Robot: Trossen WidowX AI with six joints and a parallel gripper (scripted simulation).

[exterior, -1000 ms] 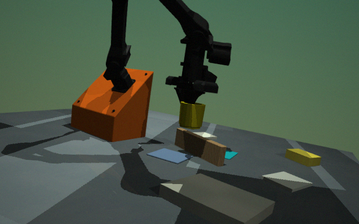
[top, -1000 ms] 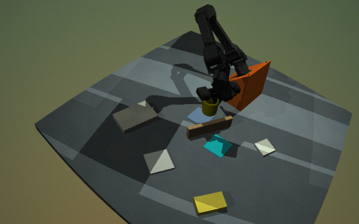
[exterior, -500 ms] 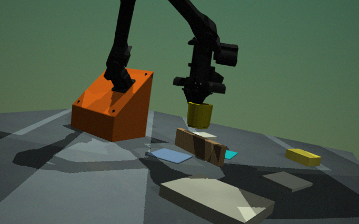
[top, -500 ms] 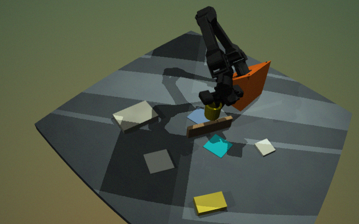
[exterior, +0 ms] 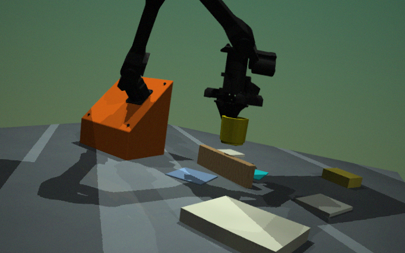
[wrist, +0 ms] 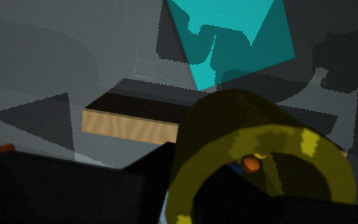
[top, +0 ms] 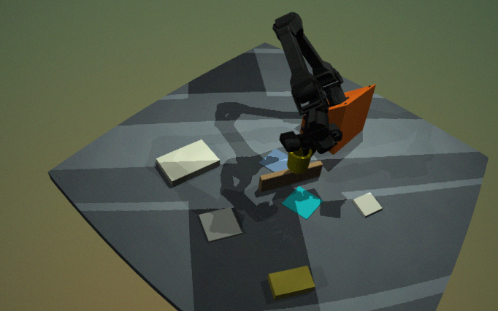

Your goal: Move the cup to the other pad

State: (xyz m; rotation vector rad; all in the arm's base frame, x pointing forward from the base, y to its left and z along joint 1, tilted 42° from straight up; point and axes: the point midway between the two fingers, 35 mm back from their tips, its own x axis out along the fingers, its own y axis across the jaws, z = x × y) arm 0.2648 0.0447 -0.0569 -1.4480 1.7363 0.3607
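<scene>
Now: gripper tip 60 mm short of the teal pad, 60 mm to the right of it and 130 mm above it. The rest, counted from my gripper tip: yellow cup: 20 mm ahead, 10 mm to the right; then orange marble: 40 mm ahead, 30 mm to the right, 20 mm below; then wooden bar: 20 mm ahead, 30 mm to the right, 100 mm below.
</scene>
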